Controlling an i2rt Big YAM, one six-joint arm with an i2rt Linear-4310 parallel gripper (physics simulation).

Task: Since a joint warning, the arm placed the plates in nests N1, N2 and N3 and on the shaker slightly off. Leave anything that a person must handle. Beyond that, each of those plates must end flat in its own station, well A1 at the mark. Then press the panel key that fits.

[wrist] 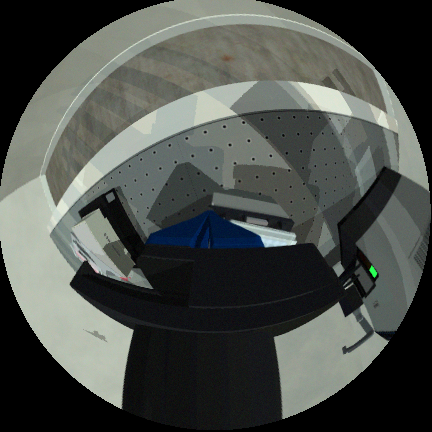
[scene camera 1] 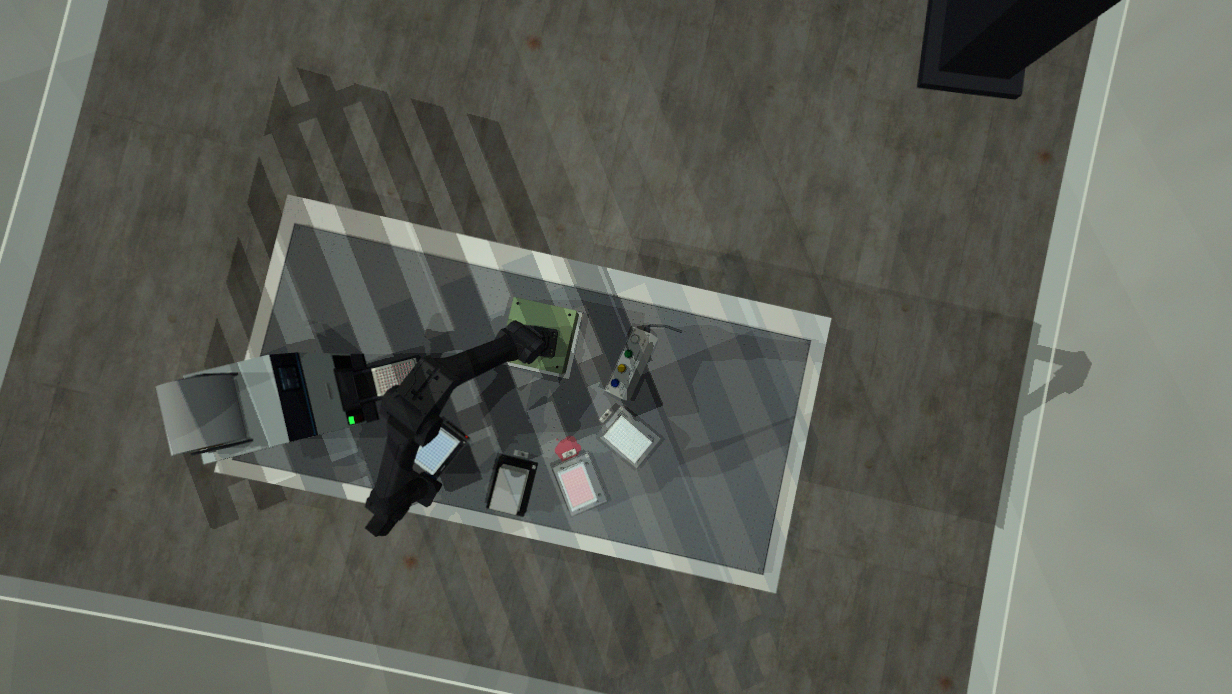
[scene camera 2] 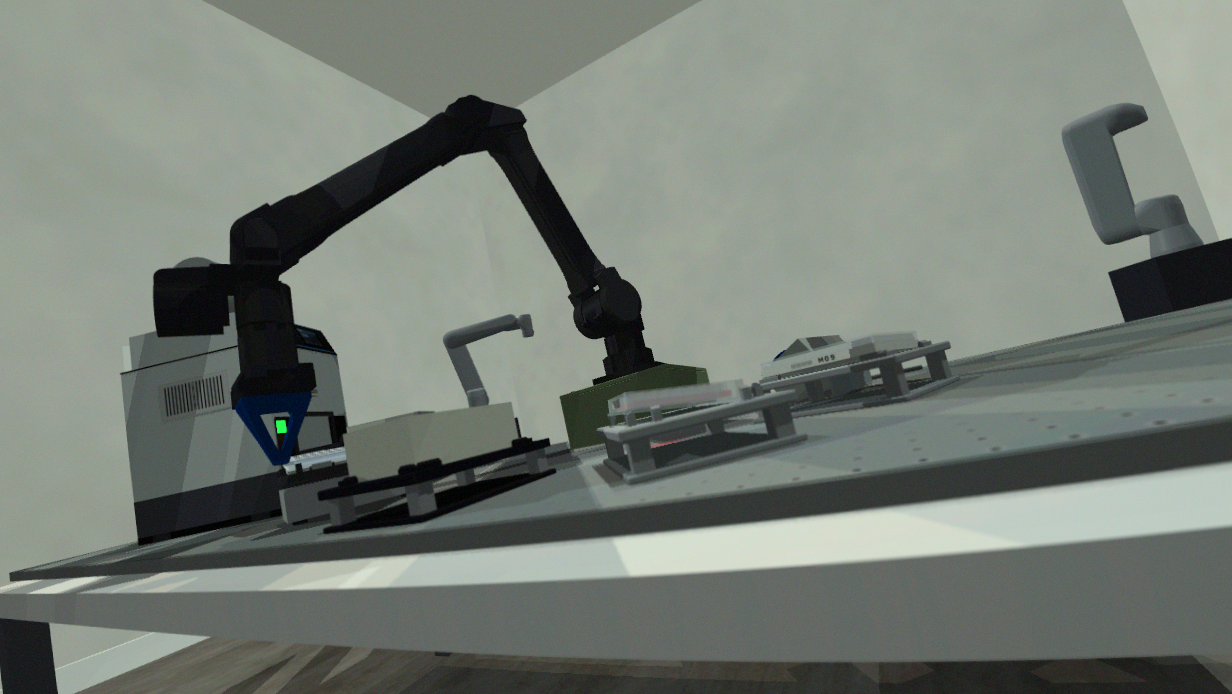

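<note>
My gripper (scene camera 2: 275, 444) (wrist: 209, 216) is shut and empty, its blue fingers pointing down close to the grey machine (scene camera 1: 257, 405) (scene camera 2: 184, 431) (wrist: 397, 261). In the top view the wrist hides the fingers. A pale plate (scene camera 1: 437, 450) (scene camera 2: 316, 457) (wrist: 268, 235) sits in the black-framed nest nearest the machine, just beyond my fingertips. The second nest holds a grey plate (scene camera 1: 512, 488) (scene camera 2: 430, 438) (wrist: 102, 238). The third holds a pink plate (scene camera 1: 575, 485) (scene camera 2: 680, 398) with a red marker (scene camera 1: 565, 448) at its end. A white plate (scene camera 1: 629, 439) (scene camera 2: 849, 349) sits on the fourth station.
The key panel (scene camera 1: 630, 362) with green, yellow and blue keys lies beside the green arm base (scene camera 1: 564, 325) (scene camera 2: 633, 401). A dotted plate (scene camera 1: 392, 376) lies next to the machine. The table (scene camera 1: 715, 518) has a pale rim. A second grey arm (scene camera 2: 1112, 181) stands far off.
</note>
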